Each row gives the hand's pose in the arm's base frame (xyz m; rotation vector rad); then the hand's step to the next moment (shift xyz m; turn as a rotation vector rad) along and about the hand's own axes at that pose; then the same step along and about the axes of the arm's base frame.
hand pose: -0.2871 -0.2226 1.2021 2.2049 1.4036 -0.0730
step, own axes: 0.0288 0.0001 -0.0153 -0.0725 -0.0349 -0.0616
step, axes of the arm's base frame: 0.0099 0.0308 0.0042 -0.0773 -0.0209 0.0621
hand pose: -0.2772 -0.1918 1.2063 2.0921 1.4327 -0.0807
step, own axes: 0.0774 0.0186 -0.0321 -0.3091 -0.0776 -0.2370
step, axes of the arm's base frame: 0.0396 0.0759 0.0059 -0.2609 -0.1192 0.2747
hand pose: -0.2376 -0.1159 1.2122 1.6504 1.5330 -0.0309
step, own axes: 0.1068 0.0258 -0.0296 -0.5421 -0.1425 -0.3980
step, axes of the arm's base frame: 0.0322 0.1062 -0.0252 -0.4537 -0.2202 0.4671
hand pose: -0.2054 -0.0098 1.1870 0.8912 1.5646 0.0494
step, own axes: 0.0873 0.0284 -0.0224 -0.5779 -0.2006 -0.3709
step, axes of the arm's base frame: 0.0012 0.0784 -0.0528 -0.4621 -0.2928 0.4610
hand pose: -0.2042 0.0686 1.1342 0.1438 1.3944 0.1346
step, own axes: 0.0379 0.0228 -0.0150 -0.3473 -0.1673 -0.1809
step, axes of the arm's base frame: -0.0085 0.0295 -0.0352 -0.2359 -0.2229 0.2757
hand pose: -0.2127 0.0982 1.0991 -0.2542 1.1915 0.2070
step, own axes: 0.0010 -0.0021 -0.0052 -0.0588 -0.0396 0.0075
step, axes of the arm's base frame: -0.0036 -0.0035 -0.0026 -0.0028 -0.0369 0.0609
